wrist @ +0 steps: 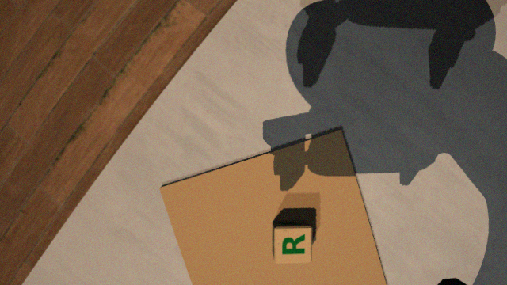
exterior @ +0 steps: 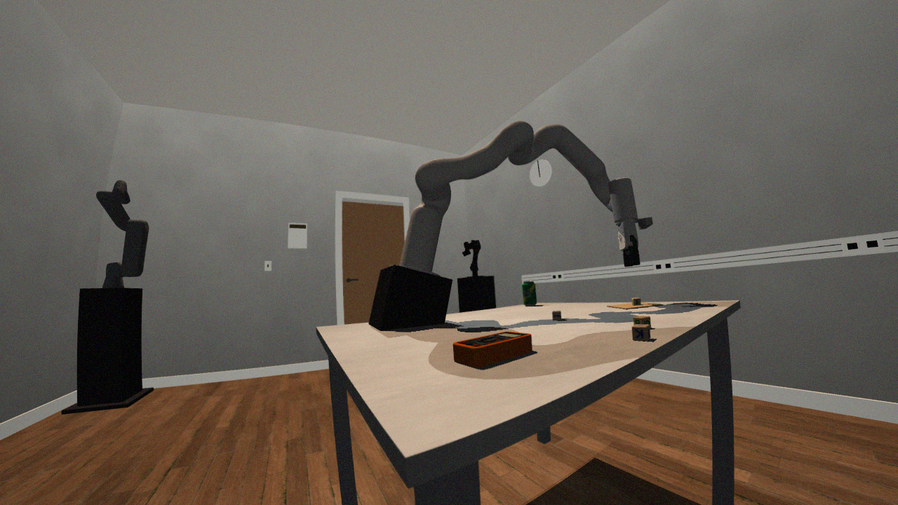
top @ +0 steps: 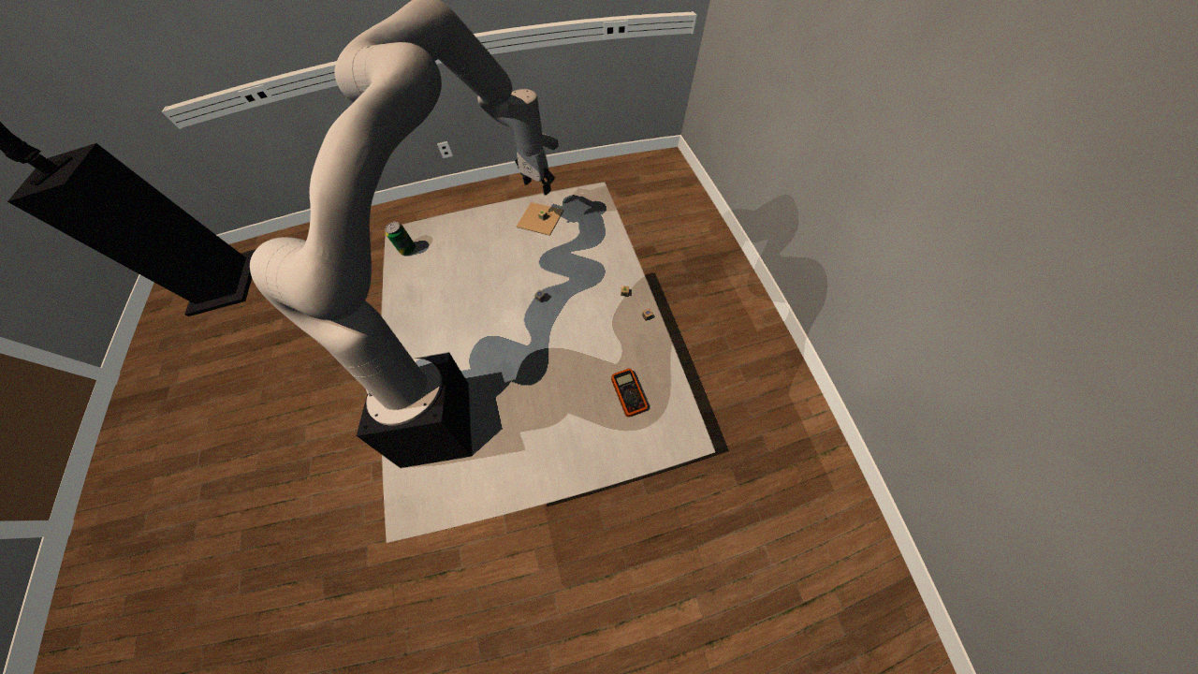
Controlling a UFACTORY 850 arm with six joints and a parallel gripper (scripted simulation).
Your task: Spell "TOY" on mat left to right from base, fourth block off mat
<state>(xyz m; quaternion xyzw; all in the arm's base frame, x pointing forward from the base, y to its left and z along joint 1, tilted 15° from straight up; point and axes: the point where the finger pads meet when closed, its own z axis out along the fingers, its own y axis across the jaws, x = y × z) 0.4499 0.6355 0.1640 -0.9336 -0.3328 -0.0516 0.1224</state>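
Right now the block is 140 mm below my hand. Also, from my hand: orange multimeter: 750 mm to the right, 140 mm below, 120 mm ahead; green soda can: 530 mm behind, 90 mm below, 10 mm to the right; tan square mat: 150 mm below, 10 mm behind.
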